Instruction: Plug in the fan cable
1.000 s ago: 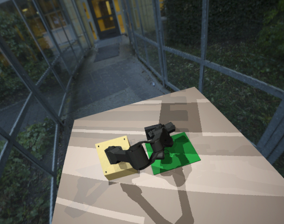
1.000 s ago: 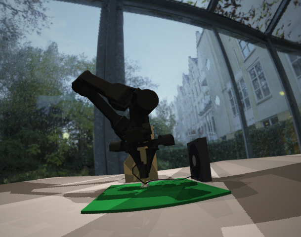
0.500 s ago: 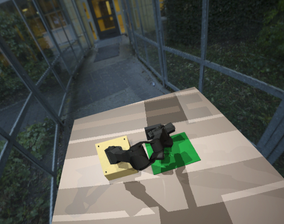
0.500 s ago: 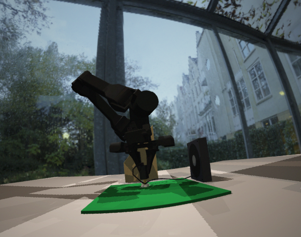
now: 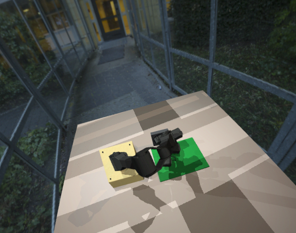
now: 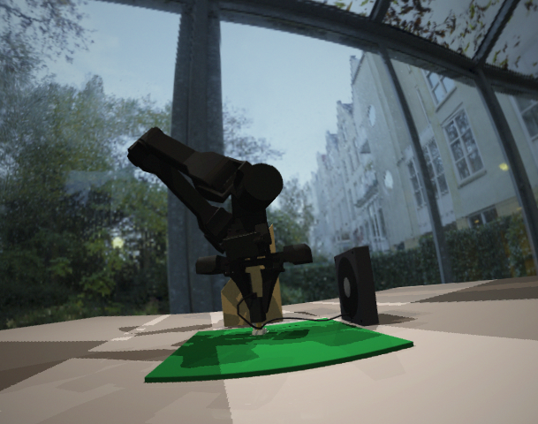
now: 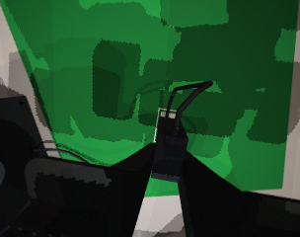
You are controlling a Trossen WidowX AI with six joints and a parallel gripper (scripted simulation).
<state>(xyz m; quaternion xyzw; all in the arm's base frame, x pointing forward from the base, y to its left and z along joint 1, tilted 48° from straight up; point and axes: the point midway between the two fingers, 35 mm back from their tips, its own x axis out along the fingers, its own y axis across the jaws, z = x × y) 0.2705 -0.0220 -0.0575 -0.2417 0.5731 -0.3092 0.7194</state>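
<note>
Now: the green board 70 mm ahead of my gripper tip, 20 mm to the left of it and 50 mm below it. From my gripper tip the other things lie so: black fan (10 mm behind, 150 mm to the left, 20 mm above); black plug (10 mm ahead, 10 mm above).
</note>
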